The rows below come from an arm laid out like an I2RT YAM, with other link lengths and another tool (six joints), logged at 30 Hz.
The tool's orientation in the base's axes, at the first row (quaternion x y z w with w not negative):
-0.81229, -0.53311, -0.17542, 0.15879
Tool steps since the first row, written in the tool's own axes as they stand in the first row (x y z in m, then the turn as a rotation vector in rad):
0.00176, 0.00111, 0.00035, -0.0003, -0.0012, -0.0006
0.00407, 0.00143, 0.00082, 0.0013, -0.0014, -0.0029
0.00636, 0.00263, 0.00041, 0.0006, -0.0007, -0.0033
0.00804, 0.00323, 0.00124, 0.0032, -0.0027, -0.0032
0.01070, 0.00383, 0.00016, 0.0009, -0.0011, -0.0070
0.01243, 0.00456, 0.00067, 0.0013, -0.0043, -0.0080
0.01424, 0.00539, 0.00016, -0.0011, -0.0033, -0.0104
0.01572, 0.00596, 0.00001, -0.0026, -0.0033, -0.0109
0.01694, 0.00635, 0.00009, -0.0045, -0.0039, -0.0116
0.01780, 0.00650, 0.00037, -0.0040, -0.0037, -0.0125
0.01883, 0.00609, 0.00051, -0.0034, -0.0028, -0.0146
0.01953, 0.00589, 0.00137, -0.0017, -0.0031, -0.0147
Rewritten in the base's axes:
0.00171, 0.00116, 0.00041, -0.0013, -0.0001, 0.0005
0.00292, 0.00312, 0.00102, -0.0011, 0.0003, 0.0033
0.00483, 0.00433, 0.00234, -0.0008, -0.0007, 0.0033
0.00610, 0.00584, 0.00232, -0.0017, 0.0022, 0.0045
0.00751, 0.00728, 0.00445, -0.0015, -0.0020, 0.0067
0.00888, 0.00863, 0.00473, -0.0044, -0.0009, 0.0080
0.01026, 0.00956, 0.00594, -0.0047, -0.0043, 0.0090
0.01131, 0.01047, 0.00671, -0.0053, -0.0057, 0.0087
0.01213, 0.01135, 0.00717, -0.0066, -0.0073, 0.0085
0.01262, 0.01211, 0.00730, -0.0063, -0.0074, 0.0095
0.01264, 0.01316, 0.00767, -0.0055, -0.0082, 0.0116
0.01281, 0.01419, 0.00724, -0.0052, -0.0067, 0.0125

